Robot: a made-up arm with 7 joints.
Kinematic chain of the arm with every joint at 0, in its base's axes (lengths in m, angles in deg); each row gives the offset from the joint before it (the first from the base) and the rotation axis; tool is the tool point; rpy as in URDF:
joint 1: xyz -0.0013 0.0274 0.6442 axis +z
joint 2: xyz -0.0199 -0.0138 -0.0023 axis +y
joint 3: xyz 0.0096 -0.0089 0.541 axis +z
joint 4: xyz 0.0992 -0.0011 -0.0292 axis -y
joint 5: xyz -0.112 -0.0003 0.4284 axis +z
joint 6: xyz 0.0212 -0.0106 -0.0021 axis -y
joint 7: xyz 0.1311 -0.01 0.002 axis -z
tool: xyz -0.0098 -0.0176 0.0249 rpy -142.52 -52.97 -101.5
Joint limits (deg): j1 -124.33..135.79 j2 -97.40..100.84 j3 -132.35..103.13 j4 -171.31..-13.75 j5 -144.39..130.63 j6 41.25..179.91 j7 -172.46..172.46
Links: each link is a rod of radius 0.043 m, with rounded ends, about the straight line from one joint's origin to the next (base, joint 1, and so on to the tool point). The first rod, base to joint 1, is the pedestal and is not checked.
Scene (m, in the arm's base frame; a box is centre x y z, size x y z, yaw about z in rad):
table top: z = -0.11
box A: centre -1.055 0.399 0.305 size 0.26 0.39 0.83 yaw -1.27
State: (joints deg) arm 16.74 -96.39 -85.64 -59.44 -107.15 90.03 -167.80
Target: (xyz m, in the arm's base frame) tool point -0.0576 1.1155 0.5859
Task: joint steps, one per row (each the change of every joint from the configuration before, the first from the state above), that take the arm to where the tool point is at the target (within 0.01 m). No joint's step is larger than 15 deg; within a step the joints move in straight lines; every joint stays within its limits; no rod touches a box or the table.
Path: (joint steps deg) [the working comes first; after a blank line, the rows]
Joints at the target: -95.16 -97.40 -89.59 -13.75 -104.57 119.62 -172.46
Straight joint move there: touches box A.

1: -12.17 6.81 7.15 5.70 1.72 6.88 -1.55
2: -12.18 6.81 7.14 5.70 1.72 6.87 -1.56
3: -12.17 6.81 7.15 5.69 1.72 6.88 -1.55
4: -12.56 -3.58 -4.23 4.77 -0.43 1.49 0.00
5: -12.57 -3.57 -4.24 4.77 -0.43 1.49 0.00
6: -12.56 -3.57 -4.23 4.76 -0.43 1.50 0.00
7: -12.57 -3.57 -4.23 4.77 -0.43 1.49 0.00
8: -12.56 -3.58 -4.23 4.76 -0.43 1.49 0.00
9: -12.56 -3.57 -4.23 4.77 -0.43 1.50 0.00

